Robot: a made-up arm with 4 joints. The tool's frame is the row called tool. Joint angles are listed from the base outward.
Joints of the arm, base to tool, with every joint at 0 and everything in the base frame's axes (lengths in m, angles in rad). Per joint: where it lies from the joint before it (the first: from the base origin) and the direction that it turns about. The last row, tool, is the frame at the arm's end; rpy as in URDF.
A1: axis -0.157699 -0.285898 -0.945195 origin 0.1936 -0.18 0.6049
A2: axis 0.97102 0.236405 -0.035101 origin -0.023 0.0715 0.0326
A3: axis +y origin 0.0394 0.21 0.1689
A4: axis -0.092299 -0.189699 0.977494 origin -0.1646 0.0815 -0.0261
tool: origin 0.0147 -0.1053 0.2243 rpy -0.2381 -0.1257 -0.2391
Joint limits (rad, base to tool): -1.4..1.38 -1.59..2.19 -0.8..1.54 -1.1..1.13
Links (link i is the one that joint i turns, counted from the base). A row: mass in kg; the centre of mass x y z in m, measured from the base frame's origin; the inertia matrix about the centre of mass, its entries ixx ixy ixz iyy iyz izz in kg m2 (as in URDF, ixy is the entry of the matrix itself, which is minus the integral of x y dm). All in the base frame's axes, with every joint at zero. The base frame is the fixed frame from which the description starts. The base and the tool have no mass.
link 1: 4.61; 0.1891 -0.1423 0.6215; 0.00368 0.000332 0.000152 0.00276 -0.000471 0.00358
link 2: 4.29; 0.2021 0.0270 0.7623; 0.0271 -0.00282 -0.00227 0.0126 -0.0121 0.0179
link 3: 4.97; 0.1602 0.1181 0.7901; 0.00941 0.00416 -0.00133 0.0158 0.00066 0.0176
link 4: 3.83; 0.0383 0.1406 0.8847; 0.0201 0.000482 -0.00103 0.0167 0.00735 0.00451
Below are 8 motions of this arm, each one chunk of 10 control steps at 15 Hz.
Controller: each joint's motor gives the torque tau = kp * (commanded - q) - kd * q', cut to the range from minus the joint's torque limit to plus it. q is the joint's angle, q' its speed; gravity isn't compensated. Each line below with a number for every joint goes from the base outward.
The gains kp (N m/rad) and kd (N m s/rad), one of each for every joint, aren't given. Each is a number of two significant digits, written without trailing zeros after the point. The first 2 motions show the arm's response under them.
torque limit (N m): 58 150 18 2.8
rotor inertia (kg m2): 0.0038 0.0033 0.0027 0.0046
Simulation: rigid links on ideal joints. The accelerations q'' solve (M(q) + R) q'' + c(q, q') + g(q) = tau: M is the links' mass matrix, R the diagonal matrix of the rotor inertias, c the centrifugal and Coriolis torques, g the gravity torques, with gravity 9.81 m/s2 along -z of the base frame. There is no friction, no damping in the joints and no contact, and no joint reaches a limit. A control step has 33 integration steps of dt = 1/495 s. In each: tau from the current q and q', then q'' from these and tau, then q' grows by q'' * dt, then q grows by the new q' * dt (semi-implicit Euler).
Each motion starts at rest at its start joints. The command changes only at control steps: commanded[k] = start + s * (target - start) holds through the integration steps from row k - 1 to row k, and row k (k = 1, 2, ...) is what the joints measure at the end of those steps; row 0 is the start. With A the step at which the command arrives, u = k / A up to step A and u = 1 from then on. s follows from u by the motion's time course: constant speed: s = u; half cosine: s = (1 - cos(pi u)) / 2; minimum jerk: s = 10 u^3 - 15 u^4 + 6 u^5; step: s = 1 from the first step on.
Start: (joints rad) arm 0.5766 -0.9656 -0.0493 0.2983
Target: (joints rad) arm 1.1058 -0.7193 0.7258 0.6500
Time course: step
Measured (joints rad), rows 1 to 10:
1: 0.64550 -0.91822 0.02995 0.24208
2: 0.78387 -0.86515 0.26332 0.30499
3: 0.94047 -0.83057 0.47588 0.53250
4: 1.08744 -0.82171 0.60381 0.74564
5: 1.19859 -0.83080 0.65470 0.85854
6: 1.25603 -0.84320 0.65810 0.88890
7: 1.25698 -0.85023 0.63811 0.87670
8: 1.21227 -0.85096 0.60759 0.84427
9: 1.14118 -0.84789 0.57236 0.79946
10: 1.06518 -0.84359 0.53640 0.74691
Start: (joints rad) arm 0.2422 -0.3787 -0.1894 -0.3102
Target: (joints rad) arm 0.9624 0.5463 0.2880 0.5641
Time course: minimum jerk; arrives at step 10
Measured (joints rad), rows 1 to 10:
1: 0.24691 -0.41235 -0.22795 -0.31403
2: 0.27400 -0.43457 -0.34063 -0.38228
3: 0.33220 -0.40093 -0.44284 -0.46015
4: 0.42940 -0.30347 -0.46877 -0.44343
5: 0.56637 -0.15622 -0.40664 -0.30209
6: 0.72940 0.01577 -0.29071 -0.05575
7: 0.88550 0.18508 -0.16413 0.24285
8: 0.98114 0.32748 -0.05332 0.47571
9: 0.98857 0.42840 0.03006 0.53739
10: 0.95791 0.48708 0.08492 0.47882
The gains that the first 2 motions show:
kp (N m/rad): 92 290 30 3.3
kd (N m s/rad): 6.8 22 2.8 0.22
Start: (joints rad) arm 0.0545 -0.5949 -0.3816 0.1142
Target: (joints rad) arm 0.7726 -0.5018 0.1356 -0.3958
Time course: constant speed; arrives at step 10
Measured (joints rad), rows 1 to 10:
1: 0.07242 -0.63113 -0.39076 0.04290
2: 0.12956 -0.66720 -0.44224 -0.09416
3: 0.22154 -0.68249 -0.47336 -0.23425
4: 0.33109 -0.68210 -0.45921 -0.31532
5: 0.43880 -0.67355 -0.41084 -0.34293
6: 0.53138 -0.66214 -0.34857 -0.35298
7: 0.60461 -0.65063 -0.28685 -0.37324
8: 0.66135 -0.63997 -0.23157 -0.41337
9: 0.70810 -0.63013 -0.18280 -0.46926
10: 0.75206 -0.62082 -0.13818 -0.53151

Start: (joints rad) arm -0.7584 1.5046 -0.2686 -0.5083
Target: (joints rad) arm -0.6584 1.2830 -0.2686 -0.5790
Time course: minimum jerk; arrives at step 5
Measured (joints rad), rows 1 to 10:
1: -0.76698 1.53157 -0.28744 -0.45262
2: -0.77655 1.53238 -0.24229 -0.38691
3: -0.77640 1.49112 -0.17352 -0.34942
4: -0.76108 1.43252 -0.14397 -0.34589
5: -0.73384 1.38626 -0.17425 -0.37723
6: -0.70414 1.35921 -0.23356 -0.42765
7: -0.68327 1.34470 -0.28798 -0.46416
8: -0.67430 1.33783 -0.32129 -0.47261
9: -0.67397 1.33629 -0.33161 -0.46338
10: -0.67811 1.33806 -0.32536 -0.44959

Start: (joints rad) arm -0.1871 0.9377 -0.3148 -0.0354
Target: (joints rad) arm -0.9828 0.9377 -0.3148 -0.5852
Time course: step
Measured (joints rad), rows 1 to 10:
1: -0.60888 0.91919 -0.52559 -0.39344
2: -0.82048 0.92862 -0.51840 -0.58644
3: -0.92227 0.95003 -0.45508 -0.53719
4: -0.97199 0.96886 -0.39736 -0.45292
5: -0.99316 0.97952 -0.36579 -0.41630
6: -0.99781 0.98224 -0.36150 -0.41976
7: -0.99389 0.97974 -0.37597 -0.43875
8: -0.98701 0.97508 -0.39833 -0.45792
9: -0.98062 0.97058 -0.41978 -0.47135
10: -0.97633 0.96743 -0.43523 -0.47824

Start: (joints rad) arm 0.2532 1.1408 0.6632 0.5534
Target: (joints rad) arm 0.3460 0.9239 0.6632 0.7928
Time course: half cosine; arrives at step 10
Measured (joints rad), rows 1 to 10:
1: 0.24752 1.15492 0.63915 0.54631
2: 0.25042 1.16620 0.63177 0.50485
3: 0.25498 1.16004 0.63600 0.49714
4: 0.26242 1.13691 0.64159 0.53131
5: 0.27480 1.10229 0.64135 0.57910
6: 0.29211 1.06224 0.63189 0.62162
7: 0.31196 1.02186 0.61389 0.65444
8: 0.33097 0.98539 0.59100 0.67918
9: 0.34630 0.95646 0.56778 0.69696
10: 0.35623 0.93802 0.54788 0.70666

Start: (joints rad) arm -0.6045 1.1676 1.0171 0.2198
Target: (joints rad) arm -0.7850 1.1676 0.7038 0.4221
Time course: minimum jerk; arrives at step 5
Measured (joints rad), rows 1 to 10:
1: -0.62325 1.19253 1.00543 0.24424
2: -0.66945 1.22914 0.98921 0.25161
3: -0.74050 1.25439 0.94746 0.28691
4: -0.80770 1.26454 0.89935 0.34942
5: -0.84502 1.26455 0.86953 0.39634
6: -0.85605 1.26164 0.84833 0.41031
7: -0.85333 1.25916 0.82674 0.40217
8: -0.84623 1.25733 0.80608 0.38888
9: -0.84012 1.25581 0.78998 0.38053
10: -0.83698 1.25464 0.78042 0.37883

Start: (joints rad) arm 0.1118 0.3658 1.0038 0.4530
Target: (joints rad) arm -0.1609 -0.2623 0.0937 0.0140
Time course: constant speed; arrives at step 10
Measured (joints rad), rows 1 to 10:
1: 0.11025 0.33059 0.97947 0.45362
2: 0.10407 0.25741 0.89973 0.46489
3: 0.09305 0.17171 0.77440 0.45236
4: 0.07838 0.08727 0.62597 0.40750
5: 0.06066 0.00827 0.47462 0.34159
6: 0.04097 -0.06556 0.33236 0.26784
7: 0.02046 -0.13557 0.20367 0.19415
8: -0.00029 -0.20305 0.08824 0.12344
9: -0.02121 -0.26891 -0.01644 0.05570
10: -0.04254 -0.33376 -0.11331 -0.01036

